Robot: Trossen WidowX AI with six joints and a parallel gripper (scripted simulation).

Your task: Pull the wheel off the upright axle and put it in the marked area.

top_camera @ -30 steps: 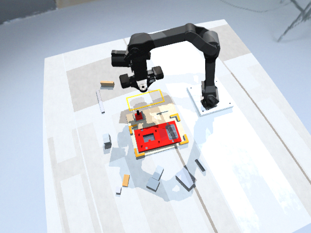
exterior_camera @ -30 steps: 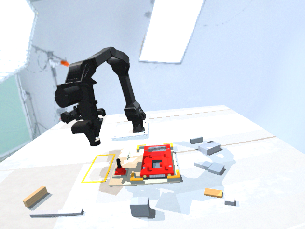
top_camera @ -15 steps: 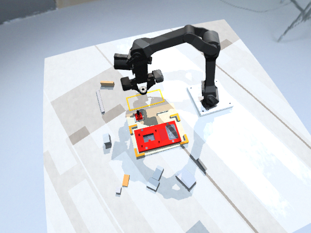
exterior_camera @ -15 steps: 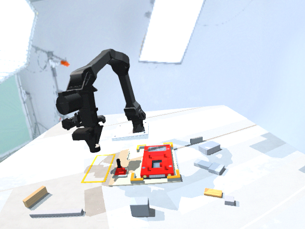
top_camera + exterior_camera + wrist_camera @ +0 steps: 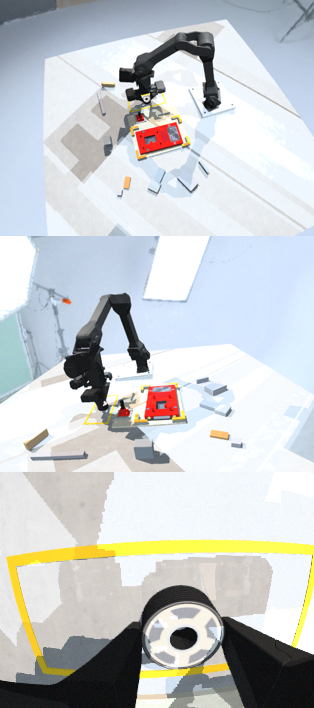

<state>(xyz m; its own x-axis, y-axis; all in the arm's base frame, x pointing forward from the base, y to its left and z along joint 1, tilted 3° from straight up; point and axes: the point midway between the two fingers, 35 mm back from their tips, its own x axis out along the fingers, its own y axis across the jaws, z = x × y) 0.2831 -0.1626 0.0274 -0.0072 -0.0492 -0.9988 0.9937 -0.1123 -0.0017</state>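
My gripper tip is now right at the black-and-white wheel. From my gripper tip the other things lie so: wooden block 160 mm ahead, 180 mm to the right.
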